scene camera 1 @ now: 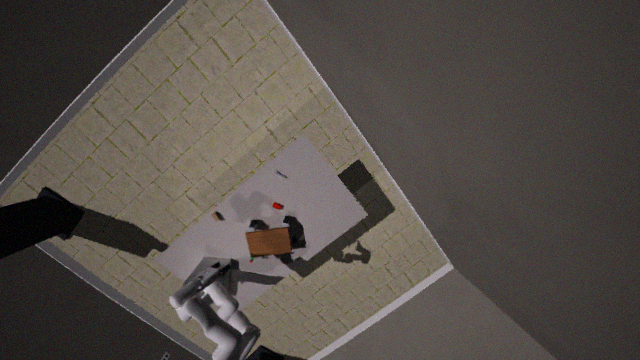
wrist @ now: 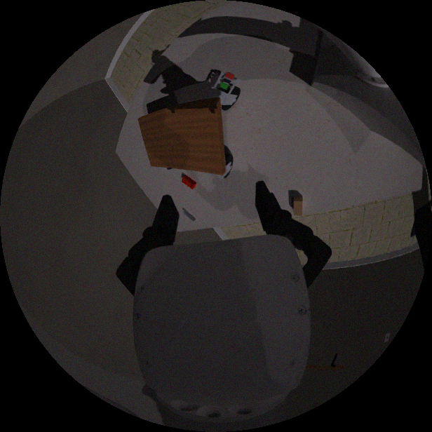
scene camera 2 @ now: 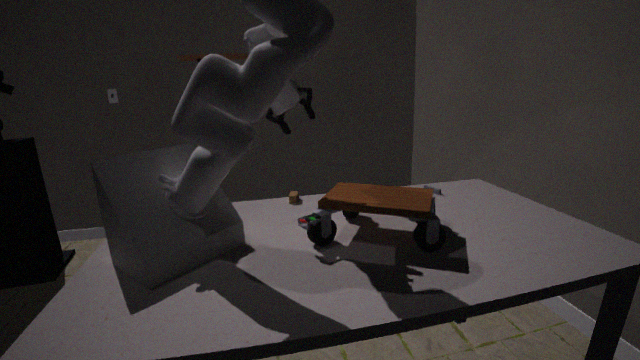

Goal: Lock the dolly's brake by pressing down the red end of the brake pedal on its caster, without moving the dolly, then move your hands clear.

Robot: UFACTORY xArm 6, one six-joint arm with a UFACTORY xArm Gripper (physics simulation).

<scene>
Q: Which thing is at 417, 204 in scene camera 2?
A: A dolly.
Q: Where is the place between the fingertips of my gripper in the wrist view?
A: At 213, 198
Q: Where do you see a dolly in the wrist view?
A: At 189, 135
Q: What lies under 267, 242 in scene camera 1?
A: A dolly.
</scene>
